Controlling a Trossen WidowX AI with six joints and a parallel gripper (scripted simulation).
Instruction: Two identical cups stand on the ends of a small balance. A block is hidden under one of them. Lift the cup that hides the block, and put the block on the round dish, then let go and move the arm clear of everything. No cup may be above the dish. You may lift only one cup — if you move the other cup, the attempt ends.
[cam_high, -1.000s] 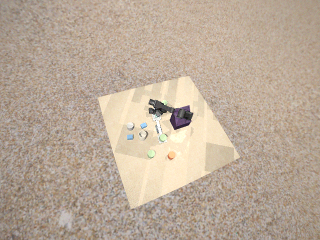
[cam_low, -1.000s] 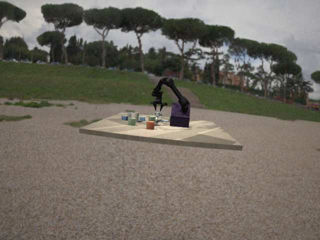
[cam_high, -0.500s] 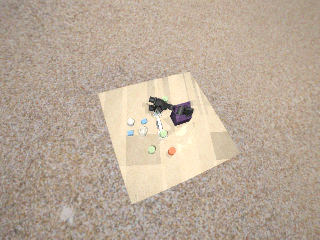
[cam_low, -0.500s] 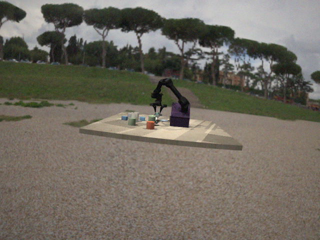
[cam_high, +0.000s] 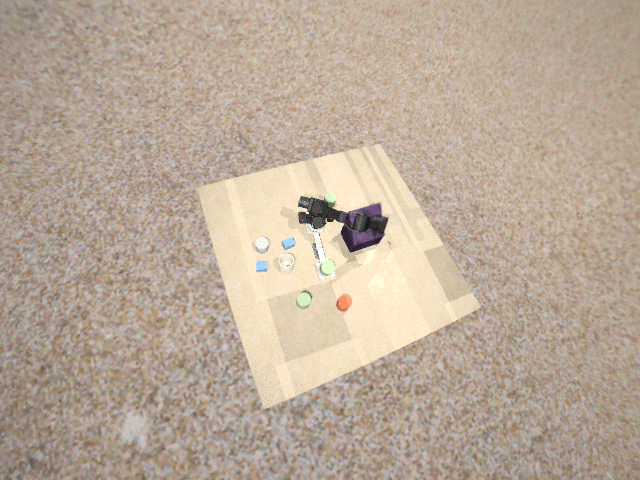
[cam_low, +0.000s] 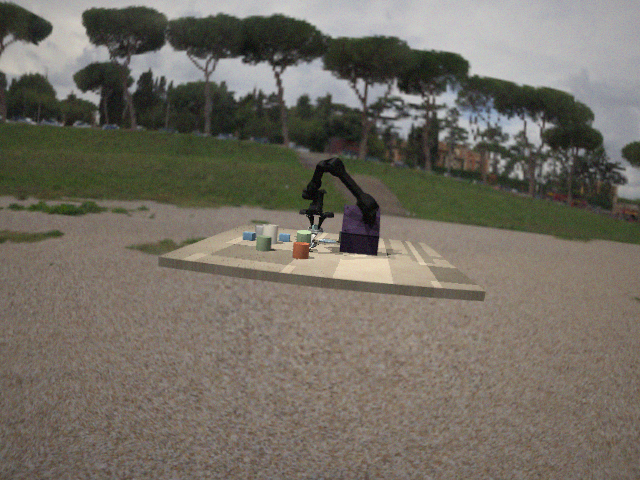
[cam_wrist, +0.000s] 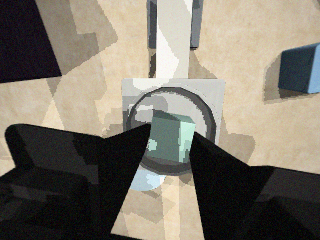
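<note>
My gripper tip is now 12 cm to the right of the balance beam, 4 cm above it and 2 cm short of it. From my gripper tip the other things lie so: orange cylinder 45 cm to the left, 4 cm below, 3 cm ahead.
</note>
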